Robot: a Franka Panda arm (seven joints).
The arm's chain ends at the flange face. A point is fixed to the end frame.
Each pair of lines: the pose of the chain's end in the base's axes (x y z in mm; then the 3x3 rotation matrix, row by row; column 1 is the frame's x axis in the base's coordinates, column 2 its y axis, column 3 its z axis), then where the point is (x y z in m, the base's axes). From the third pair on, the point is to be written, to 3 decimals.
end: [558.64 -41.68 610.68], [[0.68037 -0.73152 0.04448], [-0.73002 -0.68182 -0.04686], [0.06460 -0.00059 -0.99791]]
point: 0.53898 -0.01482 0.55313
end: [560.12 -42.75 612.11], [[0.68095 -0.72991 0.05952], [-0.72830 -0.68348 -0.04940], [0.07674 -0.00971 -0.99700]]
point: 0.54127 -0.01609 0.55420
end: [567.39 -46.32 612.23], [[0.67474 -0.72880 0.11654], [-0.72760 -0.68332 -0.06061], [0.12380 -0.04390 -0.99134]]
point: 0.552 -0.020 0.553
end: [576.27 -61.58 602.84], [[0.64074 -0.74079 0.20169], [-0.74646 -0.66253 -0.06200], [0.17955 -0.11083 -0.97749]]
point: 0.567 -0.035 0.543
